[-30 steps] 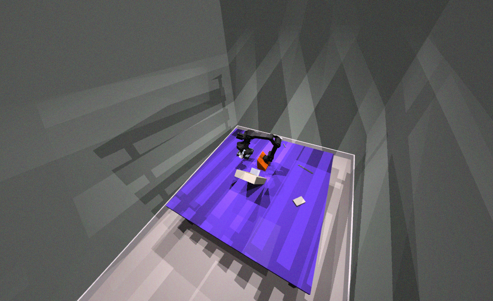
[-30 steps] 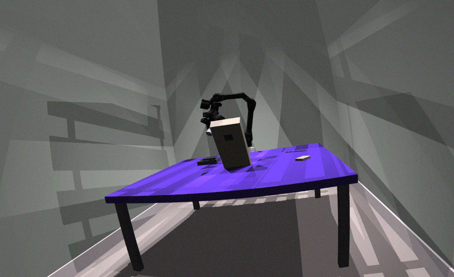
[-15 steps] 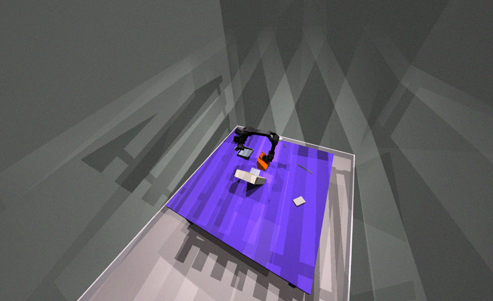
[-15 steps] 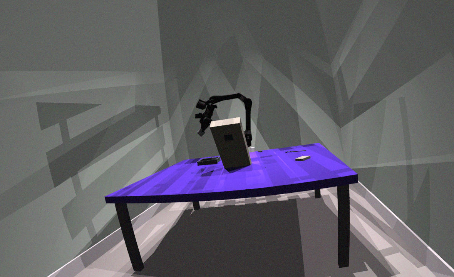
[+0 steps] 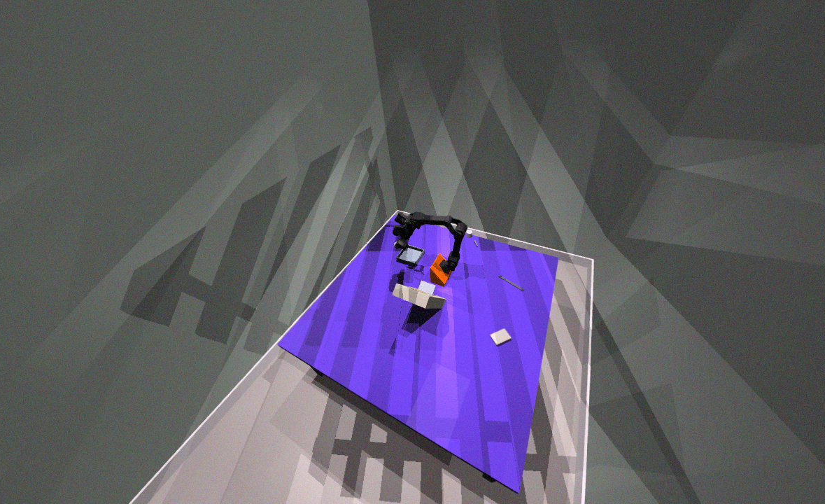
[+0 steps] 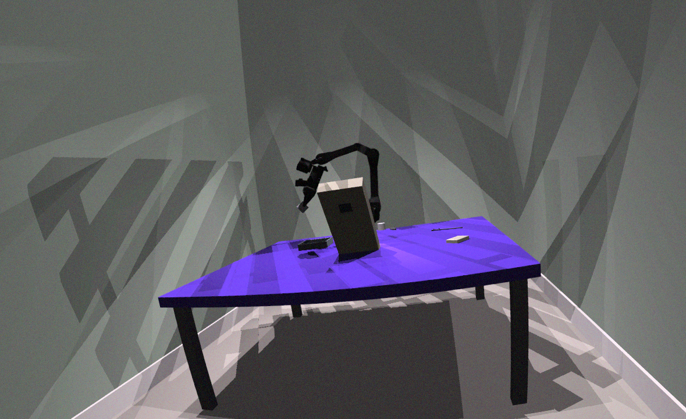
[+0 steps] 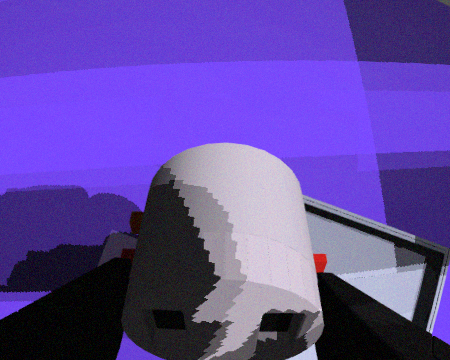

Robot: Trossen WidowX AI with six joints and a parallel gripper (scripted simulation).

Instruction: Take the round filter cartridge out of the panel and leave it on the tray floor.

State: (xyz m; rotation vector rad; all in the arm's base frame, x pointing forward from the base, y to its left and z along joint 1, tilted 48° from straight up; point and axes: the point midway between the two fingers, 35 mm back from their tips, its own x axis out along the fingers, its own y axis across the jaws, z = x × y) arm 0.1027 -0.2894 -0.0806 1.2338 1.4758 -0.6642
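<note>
My gripper tip is now 120 mm past the dark shallow tray, 20 mm to the left of it and 210 mm above it. Round my gripper tip: beige service panel (220 mm ahead, 300 mm to the left, 70 mm below); pale grey filter cartridge (right at my gripper tip); white flat block (150 mm ahead, 730 mm to the left, 220 mm below).
</note>
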